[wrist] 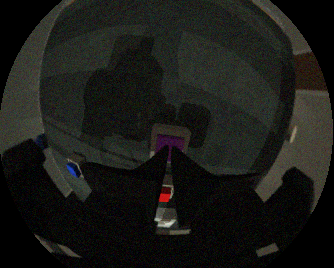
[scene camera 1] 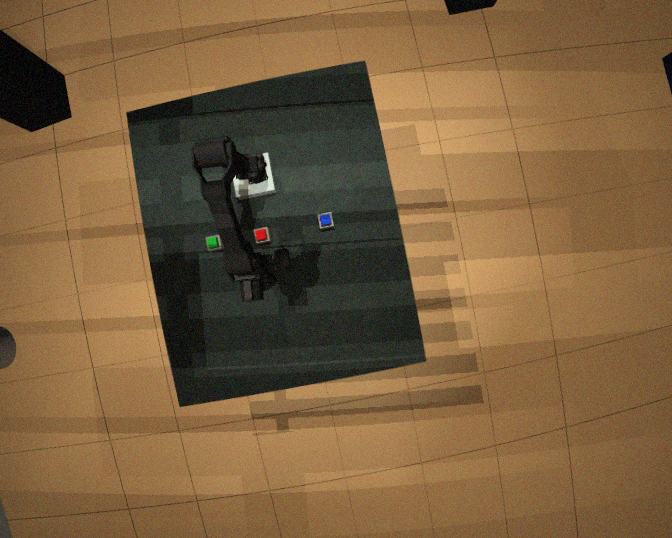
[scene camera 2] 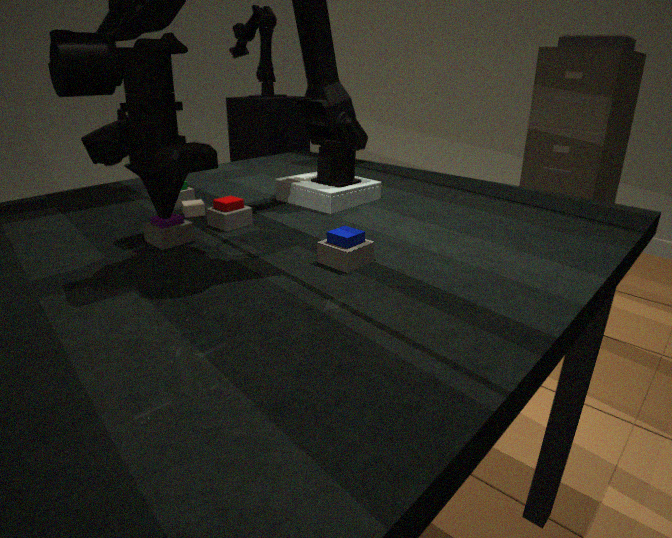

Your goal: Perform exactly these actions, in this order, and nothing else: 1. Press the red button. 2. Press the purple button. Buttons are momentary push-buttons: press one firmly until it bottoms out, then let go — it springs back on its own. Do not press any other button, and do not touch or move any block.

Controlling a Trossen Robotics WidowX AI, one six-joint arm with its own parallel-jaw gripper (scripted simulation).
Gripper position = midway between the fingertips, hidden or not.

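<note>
My gripper [scene camera 1: 266, 264], [scene camera 2: 164, 217], [wrist: 169, 149].
</note>
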